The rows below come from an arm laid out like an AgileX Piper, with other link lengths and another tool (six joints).
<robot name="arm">
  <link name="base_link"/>
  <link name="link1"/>
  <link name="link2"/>
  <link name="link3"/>
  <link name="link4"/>
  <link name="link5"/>
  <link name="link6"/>
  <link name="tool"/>
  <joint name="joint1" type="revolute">
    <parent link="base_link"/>
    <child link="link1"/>
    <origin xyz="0 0 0.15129"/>
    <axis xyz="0 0 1"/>
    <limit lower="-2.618" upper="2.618"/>
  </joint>
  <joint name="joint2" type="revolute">
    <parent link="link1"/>
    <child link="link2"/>
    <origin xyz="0 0 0"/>
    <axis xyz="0 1 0"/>
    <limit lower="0" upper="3.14"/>
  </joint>
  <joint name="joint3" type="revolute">
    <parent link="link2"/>
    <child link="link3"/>
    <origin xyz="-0.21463 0 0.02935"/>
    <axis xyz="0 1 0"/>
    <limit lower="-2.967" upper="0"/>
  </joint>
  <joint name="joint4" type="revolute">
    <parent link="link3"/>
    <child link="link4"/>
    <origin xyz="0.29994 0 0.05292"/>
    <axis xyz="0.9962 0 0.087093"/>
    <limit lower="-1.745" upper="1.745"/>
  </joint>
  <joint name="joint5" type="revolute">
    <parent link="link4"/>
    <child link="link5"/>
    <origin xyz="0 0 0"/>
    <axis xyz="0 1 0"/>
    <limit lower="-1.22" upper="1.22"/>
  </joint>
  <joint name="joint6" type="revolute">
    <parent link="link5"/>
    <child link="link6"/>
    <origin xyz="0.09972 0 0.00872"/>
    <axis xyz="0.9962 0 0.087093"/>
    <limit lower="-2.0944" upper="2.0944"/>
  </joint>
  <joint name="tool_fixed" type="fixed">
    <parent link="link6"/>
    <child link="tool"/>
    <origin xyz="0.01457 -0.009 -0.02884" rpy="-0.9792 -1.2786 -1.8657"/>
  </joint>
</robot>
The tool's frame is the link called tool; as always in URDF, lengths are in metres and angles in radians.
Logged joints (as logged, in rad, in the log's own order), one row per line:
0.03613, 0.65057, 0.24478, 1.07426, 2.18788, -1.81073
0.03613, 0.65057, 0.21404, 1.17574, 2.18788, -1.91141
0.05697, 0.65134, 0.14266, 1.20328, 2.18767, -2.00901
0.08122, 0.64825, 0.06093, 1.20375, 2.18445, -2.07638
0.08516, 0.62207, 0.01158, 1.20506, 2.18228, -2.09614
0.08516, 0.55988, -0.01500, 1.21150, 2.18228, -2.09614
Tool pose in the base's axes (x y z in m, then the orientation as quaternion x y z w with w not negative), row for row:
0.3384, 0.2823, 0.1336, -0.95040, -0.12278, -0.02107, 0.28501
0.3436, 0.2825, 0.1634, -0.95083, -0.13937, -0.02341, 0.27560
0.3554, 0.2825, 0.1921, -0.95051, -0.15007, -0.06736, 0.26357
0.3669, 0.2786, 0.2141, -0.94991, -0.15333, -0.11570, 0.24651
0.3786, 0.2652, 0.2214, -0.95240, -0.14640, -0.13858, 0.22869
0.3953, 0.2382, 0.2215, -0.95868, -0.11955, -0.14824, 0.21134
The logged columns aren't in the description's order. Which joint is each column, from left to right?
Columns, left to right: joint6, joint1, joint4, joint5, joint2, joint3.
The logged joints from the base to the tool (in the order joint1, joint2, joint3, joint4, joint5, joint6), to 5 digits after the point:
0.65057, 2.18788, -1.81073, 0.24478, 1.07426, 0.03613
0.65057, 2.18788, -1.91141, 0.21404, 1.17574, 0.03613
0.65134, 2.18767, -2.00901, 0.14266, 1.20328, 0.05697
0.64825, 2.18445, -2.07638, 0.06093, 1.20375, 0.08122
0.62207, 2.18228, -2.09614, 0.01158, 1.20506, 0.08516
0.55988, 2.18228, -2.09614, -0.01500, 1.21150, 0.08516

